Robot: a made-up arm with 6 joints.
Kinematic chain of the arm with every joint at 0, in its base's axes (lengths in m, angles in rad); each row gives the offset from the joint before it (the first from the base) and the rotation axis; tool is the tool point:
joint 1: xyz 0 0 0.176 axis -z
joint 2: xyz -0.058 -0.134 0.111 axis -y
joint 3: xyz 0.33 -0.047 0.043 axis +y
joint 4: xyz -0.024 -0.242 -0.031 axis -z
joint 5: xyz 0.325 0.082 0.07 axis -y
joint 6: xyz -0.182 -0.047 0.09 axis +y
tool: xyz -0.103 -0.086 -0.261
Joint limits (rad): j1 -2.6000..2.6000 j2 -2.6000..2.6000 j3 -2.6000..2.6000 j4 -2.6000..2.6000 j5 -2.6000..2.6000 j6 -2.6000..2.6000
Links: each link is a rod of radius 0.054 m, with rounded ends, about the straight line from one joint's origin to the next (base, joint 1, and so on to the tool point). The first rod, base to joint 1, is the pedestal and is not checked.
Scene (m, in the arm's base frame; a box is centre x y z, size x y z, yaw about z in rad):
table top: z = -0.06
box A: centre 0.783 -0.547 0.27 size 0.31 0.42 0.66 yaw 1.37
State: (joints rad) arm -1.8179 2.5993 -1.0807 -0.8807 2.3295 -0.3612
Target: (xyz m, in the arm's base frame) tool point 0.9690 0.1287 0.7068
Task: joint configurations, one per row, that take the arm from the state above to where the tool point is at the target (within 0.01 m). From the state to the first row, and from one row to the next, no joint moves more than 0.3 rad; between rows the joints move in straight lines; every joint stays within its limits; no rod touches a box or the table.
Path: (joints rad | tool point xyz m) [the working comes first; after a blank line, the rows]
Joints at the target: -2.6000 2.0390 -0.8409 0.2345 2.1891 -0.3465
Straight joint move there: touches box A.

1: -1.9414 2.3542 -0.8892 -0.8253 2.3836 -0.3295 | 0.2830 -0.6770 0.4050
2: -2.0650 2.1090 -0.6978 -0.7700 2.4377 -0.2978 | 0.3674 -0.5982 0.6456
3: -2.1885 1.8639 -0.5063 -0.7146 2.4918 -0.2661 | 0.3831 -0.4310 0.8741
4: -2.3121 1.6188 -0.3148 -0.6592 2.5459 -0.2344 | 0.3056 -0.2044 1.0500
5: -2.4356 1.3737 -0.1233 -0.6039 2.6000 -0.2027 | 0.1327 0.0364 1.1376
6: -2.4904 1.5954 -0.3625 -0.3244 2.4630 -0.2507 | 0.4625 -0.0052 1.1273
7: -2.5452 1.8172 -0.6017 -0.0450 2.3260 -0.2986 | 0.7716 0.0163 0.9649
8: -2.6000 2.0390 -0.8409 0.2345 2.1891 -0.3465 | 0.9690 0.1287 0.7068

